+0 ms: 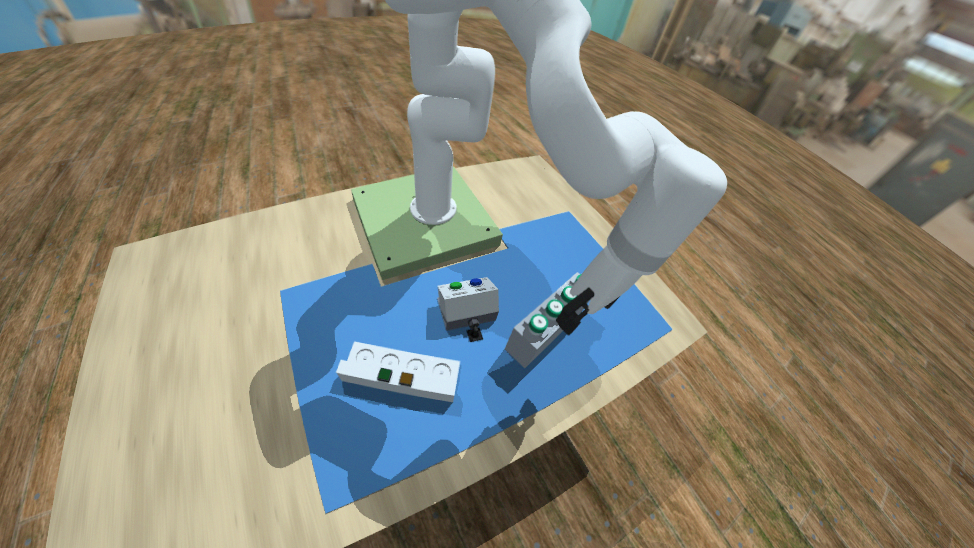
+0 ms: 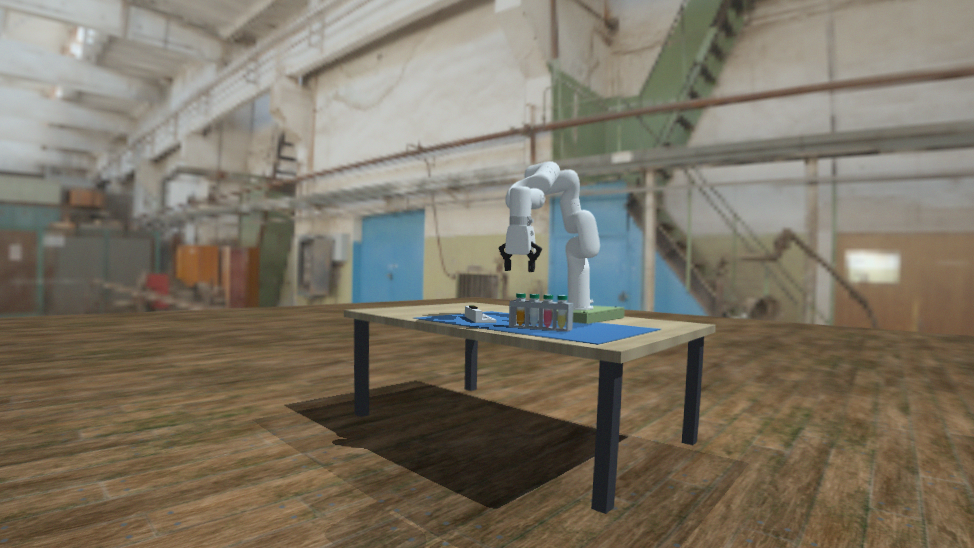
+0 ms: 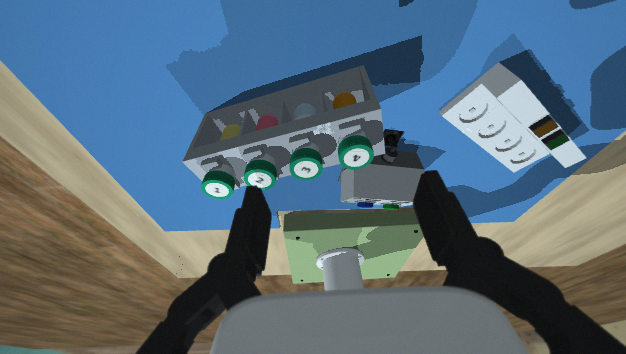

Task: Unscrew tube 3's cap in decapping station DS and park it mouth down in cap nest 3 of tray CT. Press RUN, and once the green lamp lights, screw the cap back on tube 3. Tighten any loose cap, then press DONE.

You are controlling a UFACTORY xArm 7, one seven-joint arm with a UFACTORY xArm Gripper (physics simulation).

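Where they show: gripper, fingertip midpoint: (image 1: pixel 583 314) (image 2: pixel 519 271) (image 3: pixel 339 193); arm's base at its link origin: (image 1: pixel 433 208) (image 2: pixel 578 308) (image 3: pixel 339 258).
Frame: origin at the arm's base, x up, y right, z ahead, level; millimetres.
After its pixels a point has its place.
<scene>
Decapping station DS (image 1: pixel 523 351) {z 466, x 13, y 1 mm} (image 2: pixel 512 316) {z 467, x -1, y -6 mm} (image 3: pixel 371 92) {z 485, x 25, y -8 mm} is a grey rack with four upright tubes, all wearing green caps. Cap 3 (image 1: pixel 555 307) {z 435, x 83, y -74 mm} (image 2: pixel 533 297) {z 449, x 72, y -84 mm} (image 3: pixel 306 169) {z 434, x 83, y -77 mm} sits on tube 3, beside cap 4 (image 3: pixel 355 152) {z 455, x 83, y -29 mm}; its tightness cannot be told. My gripper (image 1: pixel 589 318) {z 497, x 163, y -56 mm} (image 2: pixel 519 268) {z 497, x 163, y -56 mm} (image 3: pixel 339 193) {z 497, x 163, y -56 mm} is open and empty, well above the station. White tray CT (image 1: pixel 429 387) {z 454, x 7, y 194 mm} (image 3: pixel 522 100) {z 460, x 7, y 178 mm} has four empty round nests; their numbers are not readable. Its green lamp (image 1: pixel 384 374) {z 402, x 15, y 260 mm} (image 3: pixel 558 141) {z 403, x 15, y 259 mm} looks dark. The button box (image 1: pixel 469 306) {z 334, x 22, y 55 mm} (image 3: pixel 382 182) {z 337, x 23, y 36 mm} has green (image 1: pixel 455 285) {z 282, x 33, y 64 mm} and blue (image 1: pixel 475 281) {z 289, x 34, y 20 mm} buttons; their labels are unreadable.
An amber square (image 1: pixel 406 378) {z 424, x 15, y 226 mm} (image 3: pixel 545 126) {z 428, x 15, y 223 mm} is beside the green lamp on the tray. A small black stand (image 1: pixel 474 332) {z 373, x -23, y 58 mm} (image 3: pixel 392 142) {z 376, x -24, y 53 mm} adjoins the button box. The green base plate (image 1: pixel 435 255) {z 155, x -7, y 56 mm} (image 3: pixel 310 250) {z 60, x 1, y -77 mm} carries the arm behind the box. A blue mat (image 1: pixel 388 436) {z 495, x -38, y 292 mm} lies under the station, tray and box.
</scene>
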